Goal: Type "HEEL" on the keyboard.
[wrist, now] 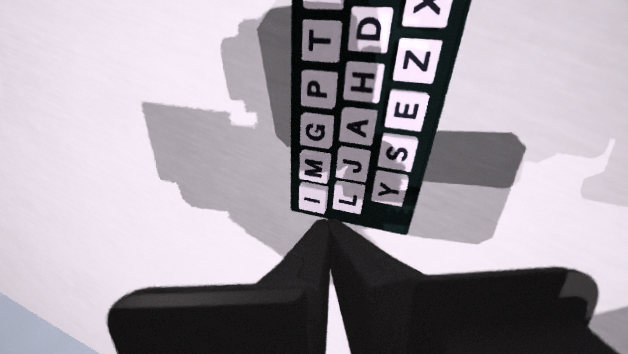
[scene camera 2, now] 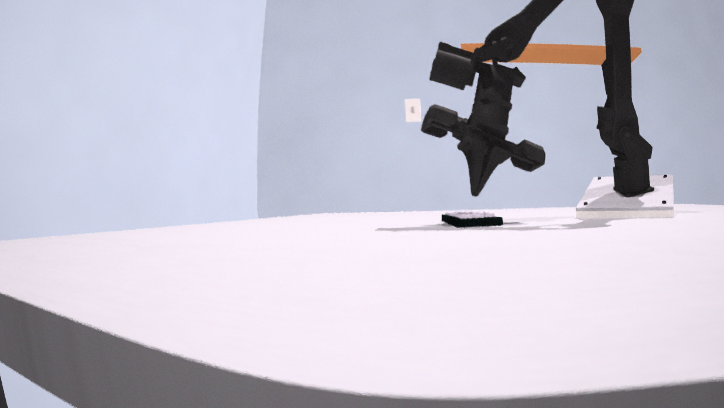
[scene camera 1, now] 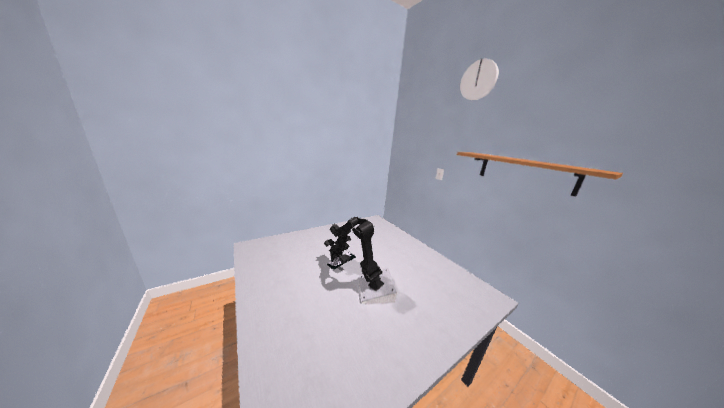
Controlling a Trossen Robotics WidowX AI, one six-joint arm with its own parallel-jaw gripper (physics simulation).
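Where they show: gripper, between the fingertips: (wrist: pixel 326 229) (scene camera 2: pixel 474 195) (scene camera 1: pixel 331 260); arm's base, origin of its link: (scene camera 2: pixel 633 189) (scene camera 1: pixel 376 284).
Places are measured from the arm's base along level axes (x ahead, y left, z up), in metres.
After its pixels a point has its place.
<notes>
A small dark keyboard (scene camera 2: pixel 472 220) @[x 0.323, y 0.105, z -0.037 m] (wrist: pixel 367 226) @[x 0.300, y 0.100, z -0.035 m] with white letter keys lies flat on the table. In the wrist view the H key (wrist: pixel 364 82) @[x 0.320, y 0.028, z -0.030 m], the E key (wrist: pixel 406 111) @[x 0.301, y 0.035, z -0.030 m] and the L key (wrist: pixel 348 197) @[x 0.314, y 0.083, z -0.030 m] show, with the L key in the end row nearest the fingertips. My gripper (scene camera 2: pixel 475 194) @[x 0.318, y 0.085, z -0.005 m] (wrist: pixel 326 229) @[x 0.318, y 0.085, z -0.005 m] is shut and empty, pointing down. Its tips are a short gap above the keyboard, touching no key, and appear just below the I and L keys in the wrist view. In scene camera 1 the keyboard is partly hidden by the arm.
The table (scene camera 1: pixel 303 344) @[x -0.041, y 0.433, z -0.046 m] (scene camera 2: pixel 303 304) @[x 0.412, y 0.531, z -0.046 m] carries the arm's white base plate (scene camera 1: pixel 365 296) @[x -0.014, y 0.086, z -0.021 m] (scene camera 2: pixel 597 205) @[x 0.094, y 0.030, z -0.025 m], to the right of the keyboard in scene camera 2. A wooden shelf (scene camera 1: pixel 539 164) (scene camera 2: pixel 562 54) and a round clock (scene camera 1: pixel 488 76) are on the wall. Arm shadows fall across the table and several keys.
</notes>
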